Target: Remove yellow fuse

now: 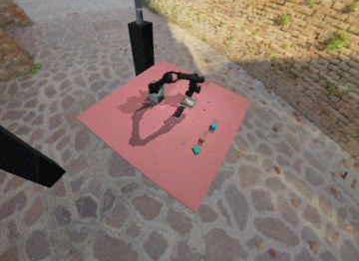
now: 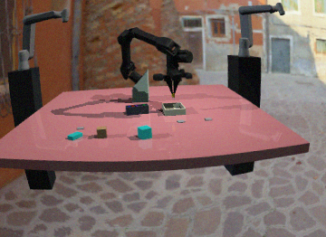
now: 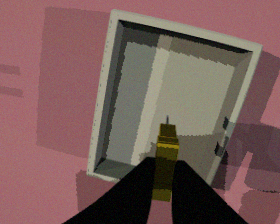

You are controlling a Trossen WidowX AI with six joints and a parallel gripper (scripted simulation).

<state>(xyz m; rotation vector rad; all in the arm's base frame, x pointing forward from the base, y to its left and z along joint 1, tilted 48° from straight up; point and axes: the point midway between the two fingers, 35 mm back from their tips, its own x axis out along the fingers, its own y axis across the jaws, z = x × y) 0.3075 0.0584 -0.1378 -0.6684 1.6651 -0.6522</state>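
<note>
My gripper tip is 10 mm above the yellow fuse. Also, from my gripper tip: tray 90 mm below; purple fuse 180 mm to the right, 70 mm below, 20 mm behind; red fuse 200 mm to the right, 70 mm below, 20 mm behind.
</note>
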